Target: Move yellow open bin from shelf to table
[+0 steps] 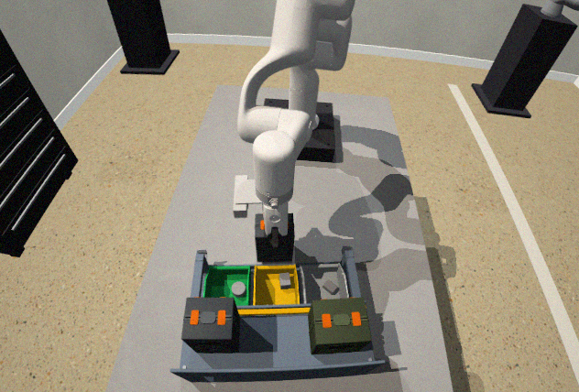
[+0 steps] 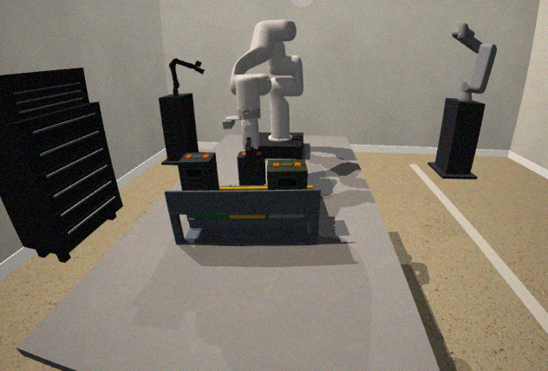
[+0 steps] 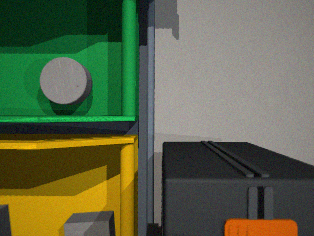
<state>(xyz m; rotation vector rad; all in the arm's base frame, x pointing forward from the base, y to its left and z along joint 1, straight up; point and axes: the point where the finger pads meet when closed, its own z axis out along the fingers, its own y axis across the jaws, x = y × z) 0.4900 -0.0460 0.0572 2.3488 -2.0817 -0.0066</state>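
My gripper is now 140 mm short of the yellow open bin, 80 mm above it and 20 mm to the right of it. The rest, counted from my hand: green bin: 150 mm ahead, 90 mm to the right, 80 mm below; then grey shelf: 160 mm ahead, 50 mm below, 20 mm to the left; then yellow bar: 190 mm ahead, 20 mm to the left, 10 mm below.
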